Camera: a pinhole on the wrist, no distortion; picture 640 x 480 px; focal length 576.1 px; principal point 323.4 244.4 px. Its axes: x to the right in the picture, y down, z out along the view. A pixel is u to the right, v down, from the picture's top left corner.
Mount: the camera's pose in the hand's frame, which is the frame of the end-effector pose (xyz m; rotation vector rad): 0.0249 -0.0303 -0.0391 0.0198 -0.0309 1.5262
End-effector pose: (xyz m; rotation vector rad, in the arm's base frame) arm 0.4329 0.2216 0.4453 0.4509 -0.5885 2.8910
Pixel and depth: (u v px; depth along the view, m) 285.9 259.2 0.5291
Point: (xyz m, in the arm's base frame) 0.5717 0.0990 0.9046
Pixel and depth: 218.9 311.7 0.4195
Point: 0.5848 0.1737 0.8084
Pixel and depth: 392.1 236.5 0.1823
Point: 0.4480 0.1794 0.5853
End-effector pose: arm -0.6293 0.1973 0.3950 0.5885 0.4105 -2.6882
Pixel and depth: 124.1 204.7 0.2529
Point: -0.7834 0.2264 0.5880
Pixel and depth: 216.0 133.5 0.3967
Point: -0.8802 0.1539 0.6865
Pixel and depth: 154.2 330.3 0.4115
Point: -0.7822 0.2254 0.7682
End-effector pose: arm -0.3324 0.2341 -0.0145 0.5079 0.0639 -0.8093
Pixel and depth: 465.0 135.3 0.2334
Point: -0.2982 0.1072 0.1481
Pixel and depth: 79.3 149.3 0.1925
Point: -0.4014 0.0613 0.0565
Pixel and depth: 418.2 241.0 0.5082
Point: -0.3513 0.0208 0.4081
